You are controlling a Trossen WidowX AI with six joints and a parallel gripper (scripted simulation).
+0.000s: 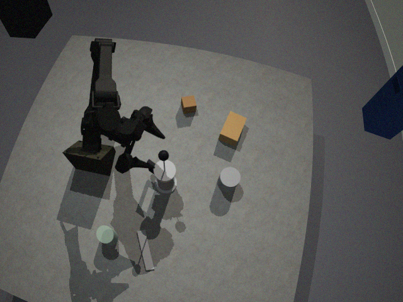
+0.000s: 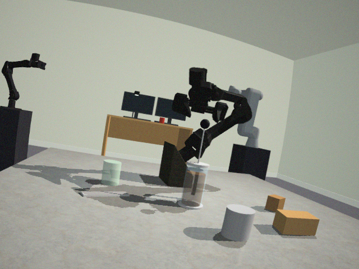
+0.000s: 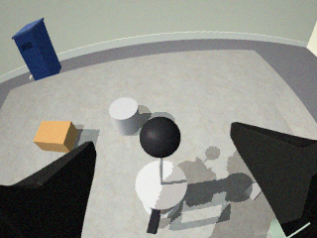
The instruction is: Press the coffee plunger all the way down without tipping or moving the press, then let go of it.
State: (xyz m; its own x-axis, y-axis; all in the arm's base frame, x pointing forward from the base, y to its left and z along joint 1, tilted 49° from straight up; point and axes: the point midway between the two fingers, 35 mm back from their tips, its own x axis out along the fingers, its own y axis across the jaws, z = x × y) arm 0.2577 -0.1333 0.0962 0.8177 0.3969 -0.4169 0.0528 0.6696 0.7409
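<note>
The coffee press lies 15 cm below my gripper tip and 1 cm to the left of it. From my gripper tip the other things lie so: flat white bar 27 cm below, 26 cm to the right; pale green cylinder 26 cm to the right, 24 cm below, 14 cm behind; orange cube 33 cm to the left, 25 cm below, 2 cm ahead.
</note>
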